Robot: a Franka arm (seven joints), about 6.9 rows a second.
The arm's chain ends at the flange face. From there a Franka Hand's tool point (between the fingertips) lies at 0.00 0.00 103.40 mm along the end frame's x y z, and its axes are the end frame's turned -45 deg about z.
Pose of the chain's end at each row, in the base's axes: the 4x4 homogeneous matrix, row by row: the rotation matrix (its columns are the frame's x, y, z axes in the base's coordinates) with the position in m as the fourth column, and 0 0 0 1 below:
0.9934 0.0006 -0.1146 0.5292; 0.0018 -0.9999 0.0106 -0.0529; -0.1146 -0.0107 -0.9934 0.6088; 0 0 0 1
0.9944 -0.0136 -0.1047 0.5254; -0.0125 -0.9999 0.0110 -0.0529; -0.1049 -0.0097 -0.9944 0.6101; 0 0 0 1
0.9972 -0.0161 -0.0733 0.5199; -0.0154 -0.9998 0.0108 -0.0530; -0.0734 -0.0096 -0.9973 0.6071; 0 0 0 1
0.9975 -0.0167 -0.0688 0.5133; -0.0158 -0.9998 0.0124 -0.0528; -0.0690 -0.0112 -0.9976 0.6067; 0 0 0 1
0.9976 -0.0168 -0.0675 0.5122; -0.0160 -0.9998 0.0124 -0.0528; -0.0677 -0.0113 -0.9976 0.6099; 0 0 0 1
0.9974 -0.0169 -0.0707 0.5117; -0.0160 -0.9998 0.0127 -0.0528; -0.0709 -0.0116 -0.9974 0.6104; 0 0 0 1
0.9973 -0.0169 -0.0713 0.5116; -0.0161 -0.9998 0.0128 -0.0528; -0.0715 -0.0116 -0.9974 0.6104; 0 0 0 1
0.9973 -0.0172 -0.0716 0.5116; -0.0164 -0.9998 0.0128 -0.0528; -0.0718 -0.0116 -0.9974 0.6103; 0 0 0 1
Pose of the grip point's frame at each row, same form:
0.7020 0.7029 -0.1146 0.5174; 0.7083 -0.7058 0.0106 -0.0518; -0.0735 -0.0886 -0.9934 0.5061; 0 0 0 1
0.7128 0.6935 -0.1047 0.5146; 0.6982 -0.7159 0.0110 -0.0518; -0.0673 -0.0810 -0.9944 0.5073; 0 0 0 1
0.7165 0.6937 -0.0733 0.5123; 0.6961 -0.7179 0.0108 -0.0519; -0.0451 -0.0587 -0.9973 0.5040; 0 0 0 1
0.7171 0.6935 -0.0688 0.5062; 0.6958 -0.7181 0.0124 -0.0515; -0.0409 -0.0567 -0.9976 0.5035; 0 0 0 1
0.7173 0.6935 -0.0675 0.5052; 0.6957 -0.7183 0.0124 -0.0515; -0.0399 -0.0559 -0.9976 0.5067; 0 0 0 1
0.7172 0.6933 -0.0707 0.5044; 0.6957 -0.7183 0.0127 -0.0515; -0.0419 -0.0583 -0.9974 0.5073; 0 0 0 1
0.7171 0.6932 -0.0713 0.5042; 0.6956 -0.7183 0.0128 -0.0515; -0.0424 -0.0588 -0.9974 0.5073; 0 0 0 1
0.7174 0.6930 -0.0716 0.5042; 0.6954 -0.7186 0.0128 -0.0515; -0.0426 -0.0590 -0.9974 0.5072; 0 0 0 1

